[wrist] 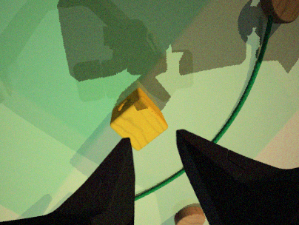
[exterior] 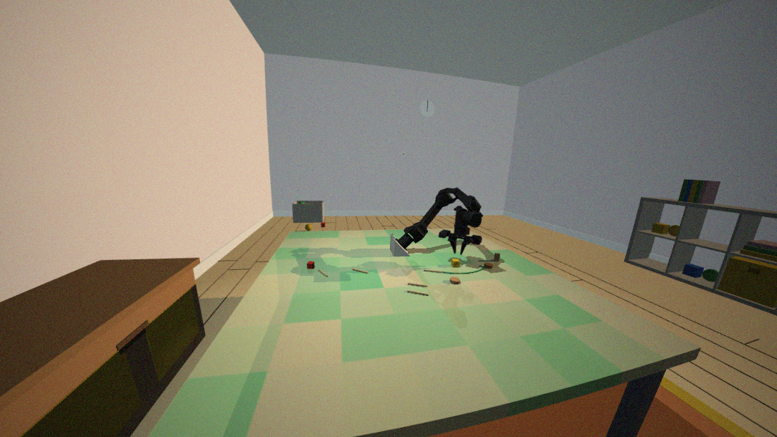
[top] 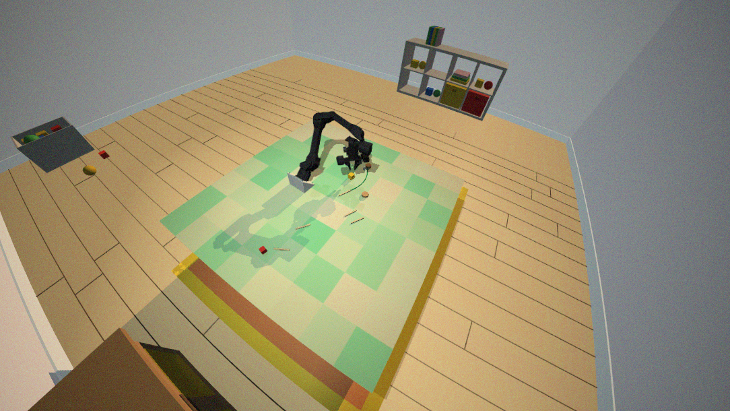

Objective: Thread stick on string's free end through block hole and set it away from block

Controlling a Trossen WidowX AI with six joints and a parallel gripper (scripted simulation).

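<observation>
The yellow wooden block is 4 cm below my gripper tip and 1 cm to the right of it. Also, from my gripper tip: wooden disc: 14 cm ahead, 10 cm to the right, 5 cm below; then thin wooden stick: 13 cm to the right, 6 cm below, 4 cm ahead; then round wooden button: 15 cm to the left, 5 cm below, 4 cm ahead.
</observation>
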